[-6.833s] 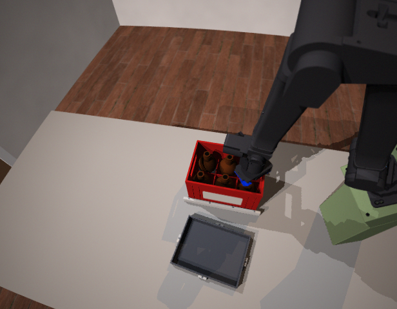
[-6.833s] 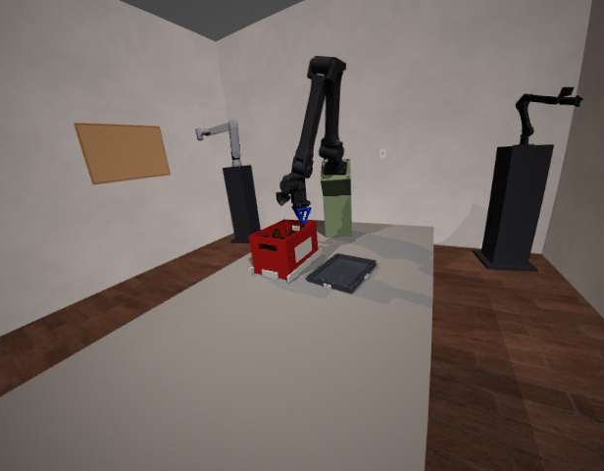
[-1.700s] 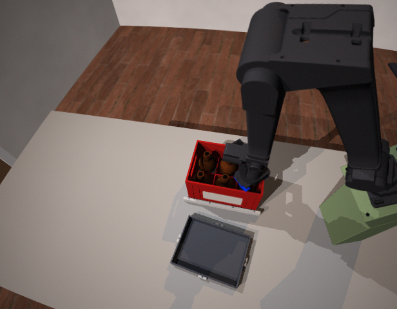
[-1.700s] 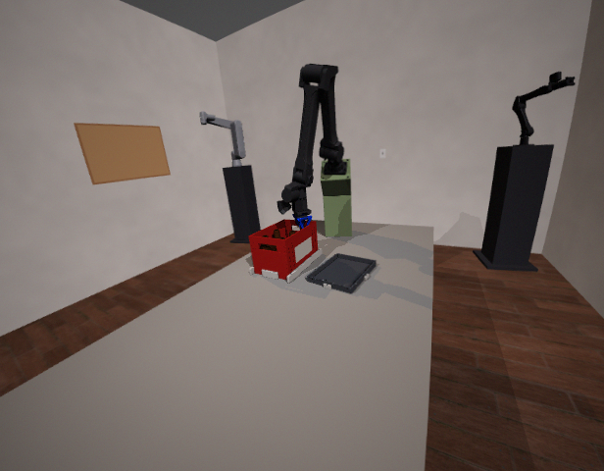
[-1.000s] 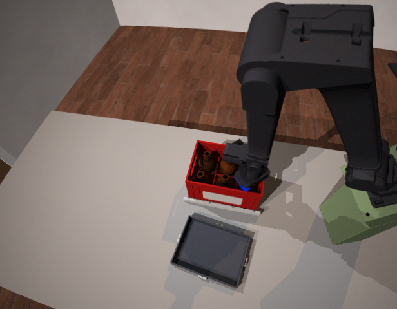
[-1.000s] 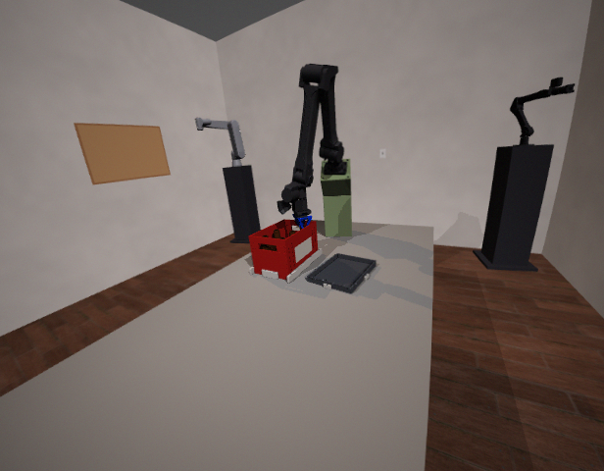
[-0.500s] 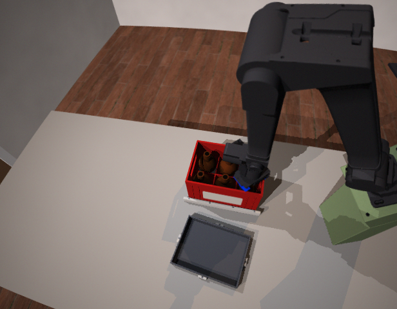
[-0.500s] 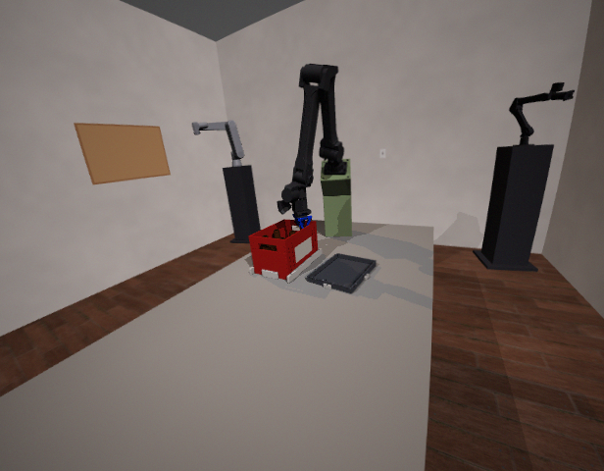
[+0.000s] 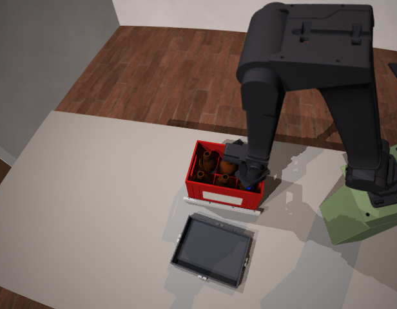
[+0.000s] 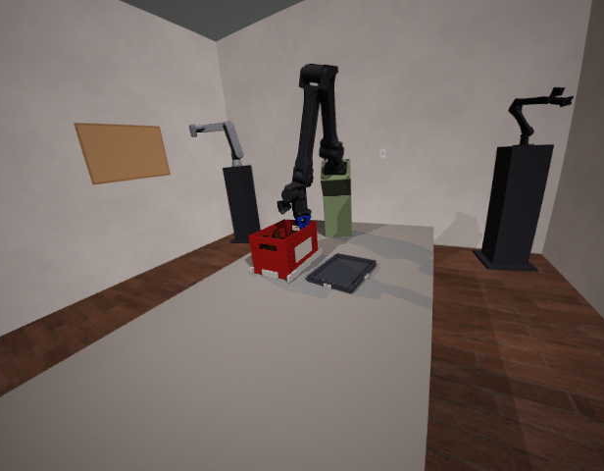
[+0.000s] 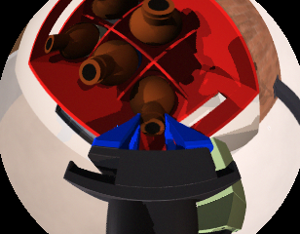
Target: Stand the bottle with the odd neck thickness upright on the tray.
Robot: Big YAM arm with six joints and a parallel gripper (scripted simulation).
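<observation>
The brown bottle is 18 cm ahead of my hand, 6 cm below it and 3 cm to the right of it. Also, from my hand: dark grey tray: 21 cm to the left, 14 cm below, 13 cm ahead; then crate: 8 cm ahead, 7 cm below, 6 cm to the right.
</observation>
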